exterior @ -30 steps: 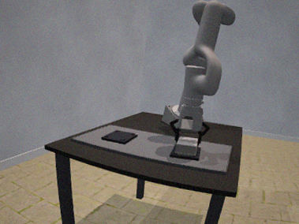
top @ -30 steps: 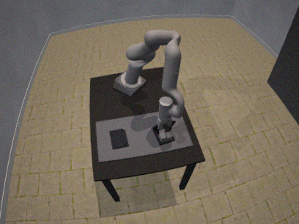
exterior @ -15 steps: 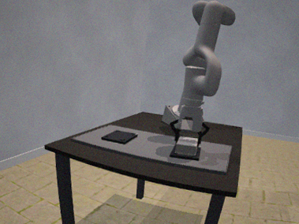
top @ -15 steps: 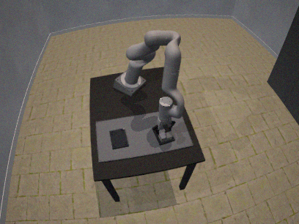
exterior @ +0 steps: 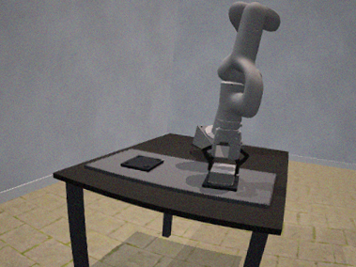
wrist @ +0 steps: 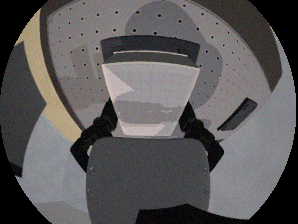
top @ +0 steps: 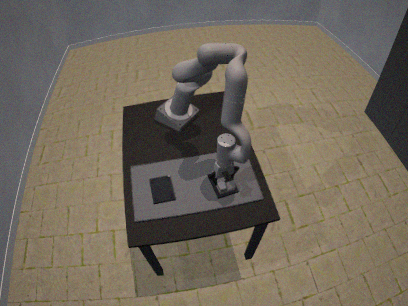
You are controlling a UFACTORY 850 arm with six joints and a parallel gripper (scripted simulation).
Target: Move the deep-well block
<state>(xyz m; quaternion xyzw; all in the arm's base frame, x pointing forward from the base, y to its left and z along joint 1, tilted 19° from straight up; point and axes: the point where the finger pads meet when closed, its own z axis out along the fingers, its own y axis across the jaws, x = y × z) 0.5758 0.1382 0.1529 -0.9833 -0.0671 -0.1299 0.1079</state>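
Right now the deep-well block is 1 cm below my hand. The rest, counted from my hand: plate nest N1 (3 cm below); plate nest N2 (33 cm to the right, 3 cm below, 2 cm behind).
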